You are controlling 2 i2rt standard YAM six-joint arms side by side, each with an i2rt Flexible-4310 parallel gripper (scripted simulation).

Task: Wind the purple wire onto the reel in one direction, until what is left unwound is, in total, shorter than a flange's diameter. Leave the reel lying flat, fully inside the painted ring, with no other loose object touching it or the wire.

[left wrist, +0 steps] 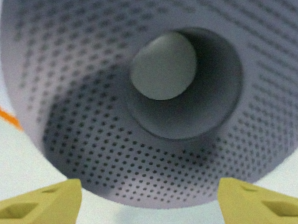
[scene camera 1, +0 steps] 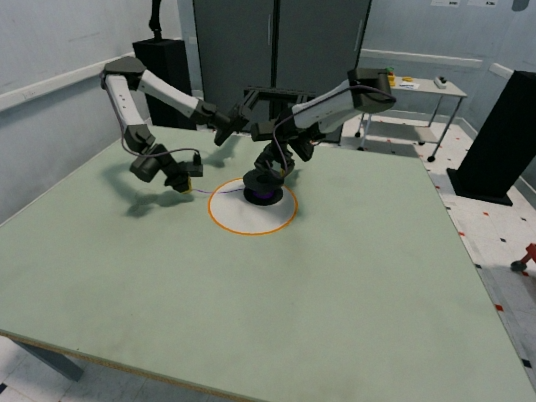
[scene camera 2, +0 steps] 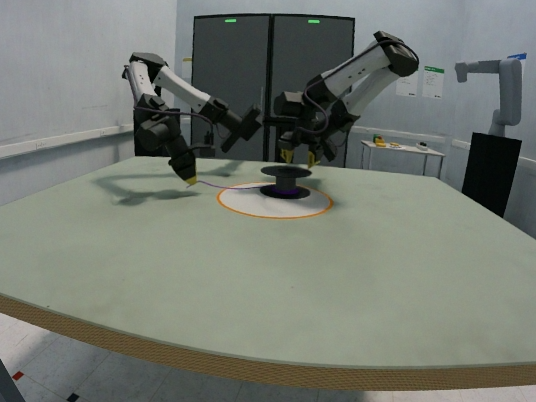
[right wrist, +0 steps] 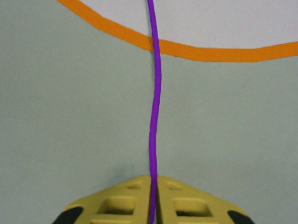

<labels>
black reel: left wrist; scene camera 1 263, 183; scene camera 2; not seen in the right wrist view (out of frame)
same spot on black reel: (left wrist: 73, 73) = (scene camera 2: 299, 173)
</labels>
